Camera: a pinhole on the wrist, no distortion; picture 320 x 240 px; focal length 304.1 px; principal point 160.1 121.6 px. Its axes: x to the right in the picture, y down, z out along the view. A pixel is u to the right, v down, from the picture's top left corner.
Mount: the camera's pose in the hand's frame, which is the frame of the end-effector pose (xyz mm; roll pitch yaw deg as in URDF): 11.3 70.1 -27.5 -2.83 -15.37 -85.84
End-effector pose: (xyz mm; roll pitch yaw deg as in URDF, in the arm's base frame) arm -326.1 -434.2 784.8 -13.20 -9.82 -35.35
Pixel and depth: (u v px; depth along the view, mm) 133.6 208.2 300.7
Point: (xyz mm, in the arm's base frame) -135.8 -283.0 1002.7
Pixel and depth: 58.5 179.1 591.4
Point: 27.1 -41.8 1175.4
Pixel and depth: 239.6 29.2 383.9
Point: -355.5 -225.7 1113.6
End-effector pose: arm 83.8 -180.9 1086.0 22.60 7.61 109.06
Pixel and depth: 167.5 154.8 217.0
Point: 18.3 -129.5 1294.2
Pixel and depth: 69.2 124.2 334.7
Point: -62.8 -165.0 1426.7
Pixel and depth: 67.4 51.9 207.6
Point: -17.4 -221.5 1305.0
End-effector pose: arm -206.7 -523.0 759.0 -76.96 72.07 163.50
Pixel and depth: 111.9 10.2 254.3
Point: -144.6 -796.3 795.3
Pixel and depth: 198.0 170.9 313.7
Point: -266.4 -820.5 672.2
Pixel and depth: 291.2 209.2 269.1
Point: -333.5 -756.6 666.7
